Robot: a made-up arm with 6 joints.
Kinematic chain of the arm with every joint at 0, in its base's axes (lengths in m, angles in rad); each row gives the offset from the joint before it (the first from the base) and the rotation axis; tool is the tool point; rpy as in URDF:
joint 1: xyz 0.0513 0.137 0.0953 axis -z
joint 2: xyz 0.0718 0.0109 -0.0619 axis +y
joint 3: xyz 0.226 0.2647 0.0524 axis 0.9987 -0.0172 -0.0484
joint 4: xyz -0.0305 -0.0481 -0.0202 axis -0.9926 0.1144 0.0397
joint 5: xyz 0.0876 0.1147 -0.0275 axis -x
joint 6: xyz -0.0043 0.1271 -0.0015 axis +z
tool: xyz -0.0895 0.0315 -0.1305 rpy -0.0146 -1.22 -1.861
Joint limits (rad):
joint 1: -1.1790..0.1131
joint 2: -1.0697..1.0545
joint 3: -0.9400..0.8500
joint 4: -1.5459..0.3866
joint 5: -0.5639..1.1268
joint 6: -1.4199..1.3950
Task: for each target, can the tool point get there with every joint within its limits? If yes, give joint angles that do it. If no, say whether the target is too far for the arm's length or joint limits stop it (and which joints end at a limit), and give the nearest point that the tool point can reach.
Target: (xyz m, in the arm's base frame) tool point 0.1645 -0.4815 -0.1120
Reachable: no: joint limits stop it (at a limit: joint 1, joint 3, joint 4, joint 5) | nearest point 0.2797 0.0882 -0.1781 | short by 0.585 m
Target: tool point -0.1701 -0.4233 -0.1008
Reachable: no: joint limits stop it (at a limit: joint 1, joint 2, joint 4) | nearest point -0.1101 0.1406 -0.2601 | short by 0.589 m
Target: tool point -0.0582 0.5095 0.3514
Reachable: yes | joints -0.2506 -0.9077 0.7130 -0.7897 -0.3335 0.4645
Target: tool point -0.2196 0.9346 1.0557
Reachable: no: too far | nearest point -0.1096 0.6108 0.4689 | short by 0.679 m
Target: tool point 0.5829 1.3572 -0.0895
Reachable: no: too far | nearest point 0.3430 0.8065 -0.0274 | short by 0.604 m
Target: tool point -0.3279 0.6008 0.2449
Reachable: yes | joints -1.0080 -0.7175 -0.6958 -1.3822 0.2725 -0.5643
